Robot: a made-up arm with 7 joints. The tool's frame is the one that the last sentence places.
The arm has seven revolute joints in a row. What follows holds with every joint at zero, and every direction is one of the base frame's.
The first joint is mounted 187 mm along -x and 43 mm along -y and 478 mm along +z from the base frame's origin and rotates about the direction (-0.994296, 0.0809, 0.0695).
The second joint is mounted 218 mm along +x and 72 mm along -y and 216 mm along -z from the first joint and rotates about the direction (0.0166, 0.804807, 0.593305).
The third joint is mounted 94 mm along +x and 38 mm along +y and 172 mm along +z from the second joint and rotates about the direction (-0.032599, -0.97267, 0.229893).
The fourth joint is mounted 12 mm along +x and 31 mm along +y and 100 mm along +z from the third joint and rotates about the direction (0.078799, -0.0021, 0.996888).
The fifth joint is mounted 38 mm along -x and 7 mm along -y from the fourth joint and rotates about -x.
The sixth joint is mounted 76 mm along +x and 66 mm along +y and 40 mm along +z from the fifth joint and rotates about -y.
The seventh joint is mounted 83 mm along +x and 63 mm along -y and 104 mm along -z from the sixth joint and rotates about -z.
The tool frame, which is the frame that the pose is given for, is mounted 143 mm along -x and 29 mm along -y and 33 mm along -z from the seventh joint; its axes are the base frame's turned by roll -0.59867, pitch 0.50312 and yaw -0.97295 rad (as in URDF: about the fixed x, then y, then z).
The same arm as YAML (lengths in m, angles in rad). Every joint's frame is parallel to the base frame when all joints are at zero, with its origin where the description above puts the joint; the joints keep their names.
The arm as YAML. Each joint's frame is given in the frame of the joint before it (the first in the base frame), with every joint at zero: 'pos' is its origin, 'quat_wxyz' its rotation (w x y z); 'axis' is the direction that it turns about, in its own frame. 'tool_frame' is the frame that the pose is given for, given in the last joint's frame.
length_unit: m
angle_unit: rad
joints:
  - joint: joint 1
    pos: [-0.187, -0.043, 0.478]
    quat_wxyz: [1.0, 0.0, 0.0, 0.0]
    axis: [-0.994296, 0.0809, 0.0695]
  - joint: joint 2
    pos: [0.218, -0.072, -0.216]
    quat_wxyz: [1.0, 0.0, 0.0, 0.0]
    axis: [0.0166, 0.804807, 0.593305]
  - joint: joint 3
    pos: [0.094, 0.038, 0.172]
    quat_wxyz: [1.0, 0.0, 0.0, 0.0]
    axis: [-0.032599, -0.97267, 0.229893]
  - joint: joint 4
    pos: [0.012, 0.031, 0.1]
    quat_wxyz: [1.0, 0.0, 0.0, 0.0]
    axis: [0.078799, -0.0021, 0.996888]
  - joint: joint 5
    pos: [-0.038, -0.007, 0.0]
    quat_wxyz: [1.0, 0.0, 0.0, 0.0]
    axis: "-x"
  - joint: joint 6
    pos: [0.076, 0.066, 0.04]
    quat_wxyz: [1.0, 0.0, 0.0, 0.0]
    axis: "-y"
  - joint: joint 7
    pos: [0.083, -0.063, -0.104]
    quat_wxyz: [1.0, 0.0, 0.0, 0.0]
    axis: "-z"
tool_frame:
  pos: [-0.143, -0.029, -0.033]
  quat_wxyz: [0.852408, -0.141273, 0.343776, -0.367778]

